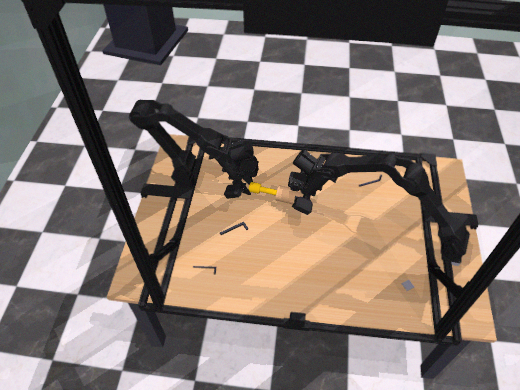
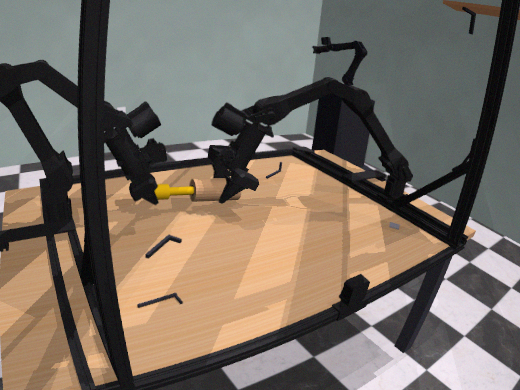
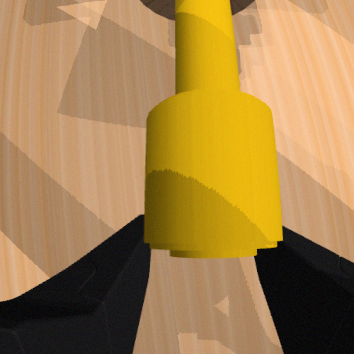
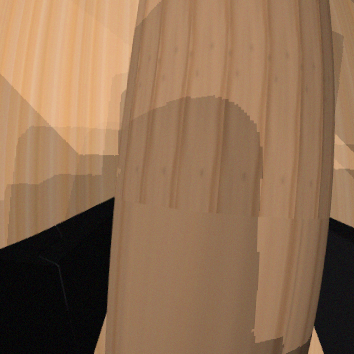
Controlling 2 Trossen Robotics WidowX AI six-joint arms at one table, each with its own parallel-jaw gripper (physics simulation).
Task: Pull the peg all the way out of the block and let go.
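Where they show: left gripper, fingertip midpoint: (image 1: 251,190) (image 2: 155,200) (image 3: 202,227); right gripper, fingertip midpoint: (image 1: 294,200) (image 2: 215,198) (image 4: 207,211); left arm's base at its link origin: (image 1: 184,183) (image 2: 58,218); right arm's base at its link origin: (image 1: 451,253) (image 2: 393,193).
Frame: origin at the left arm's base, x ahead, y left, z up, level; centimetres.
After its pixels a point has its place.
The yellow peg (image 1: 268,191) @[x 32.0, y 2.4, z 4.0 cm] (image 2: 175,191) @[x 30.3, y 2.2, z 3.8 cm] (image 3: 212,150) @[x 27.1, y 3.1, z 5.5 cm] lies roughly level, its thick head toward the left and its thin shaft toward the wooden block (image 1: 283,194) @[x 37.7, y 1.8, z 5.2 cm] (image 2: 206,190) @[x 37.8, y 0.9, z 4.1 cm] (image 3: 159,6) @[x 34.8, y 5.0, z 1.5 cm] (image 4: 225,150) @[x 40.3, y 3.2, z 5.6 cm]. A long stretch of shaft shows outside the block and reaches its end face. Whether the shaft's tip is inside the block is hidden. My left gripper (image 1: 245,189) @[x 25.4, y 2.9, z 1.6 cm] (image 2: 151,193) @[x 25.4, y 2.9, z 1.6 cm] (image 3: 202,227) @[x 25.4, y 2.9, z 1.6 cm] is shut on the peg's head. My right gripper (image 1: 298,194) @[x 41.3, y 3.7, z 0.4 cm] (image 2: 225,188) (image 4: 207,211) @[x 41.3, y 3.7, z 0.4 cm] is shut across the round block.
Dark L-shaped keys lie on the table: one at the left middle (image 1: 232,229) @[x 23.6, y -13.5, z -1.4 cm] (image 2: 162,245) @[x 24.3, y -12.7, z -1.6 cm], one nearer the front (image 1: 205,268) @[x 20.1, y -30.4, z -1.4 cm] (image 2: 159,301) @[x 20.1, y -30.4, z -1.6 cm], one at the back right (image 1: 371,181) @[x 66.8, y 22.6, z -1.3 cm] (image 2: 275,171) @[x 67.3, y 22.9, z -1.2 cm]. A small grey square (image 1: 408,285) @[x 85.2, y -17.3, z -1.6 cm] (image 2: 394,225) @[x 84.9, y -17.3, z -1.6 cm] lies at the right. Black frame rails edge the table.
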